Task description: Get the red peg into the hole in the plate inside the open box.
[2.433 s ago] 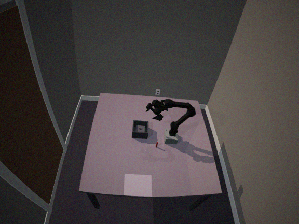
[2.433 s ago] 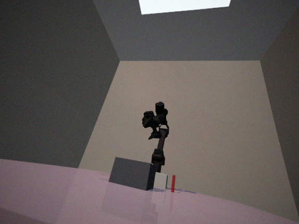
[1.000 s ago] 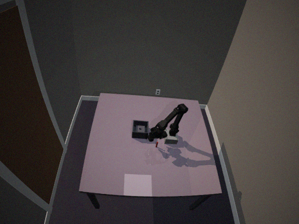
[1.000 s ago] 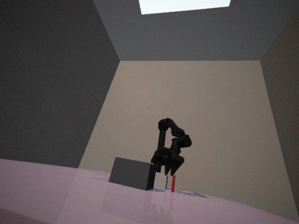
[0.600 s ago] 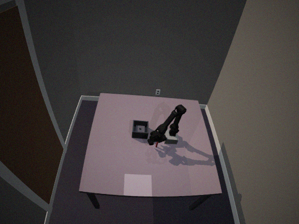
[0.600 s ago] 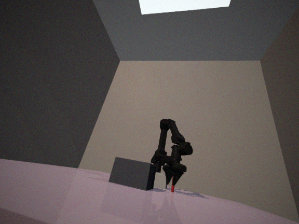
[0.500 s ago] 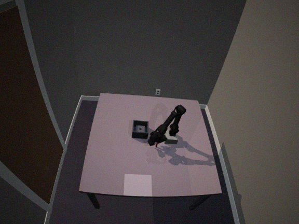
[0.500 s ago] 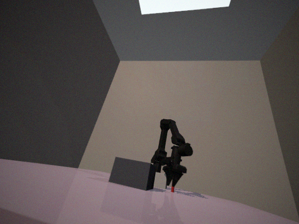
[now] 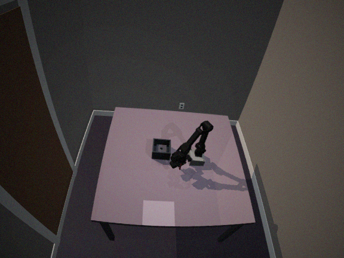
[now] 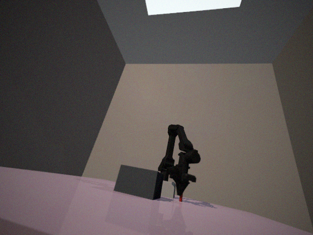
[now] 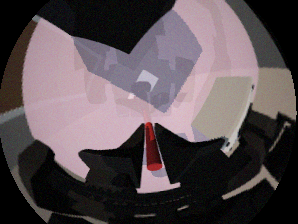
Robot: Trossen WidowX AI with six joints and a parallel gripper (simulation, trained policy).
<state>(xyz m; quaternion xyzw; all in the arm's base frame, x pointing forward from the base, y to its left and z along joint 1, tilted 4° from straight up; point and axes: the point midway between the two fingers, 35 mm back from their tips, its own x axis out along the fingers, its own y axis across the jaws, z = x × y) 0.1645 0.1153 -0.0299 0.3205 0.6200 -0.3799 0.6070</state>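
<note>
The dark box lies 160 mm ahead of my gripper tip and 160 mm to the right of it. The rest, counted from my gripper tip: red peg: 10 mm behind, 10 mm to the left, 20 mm above.
</note>
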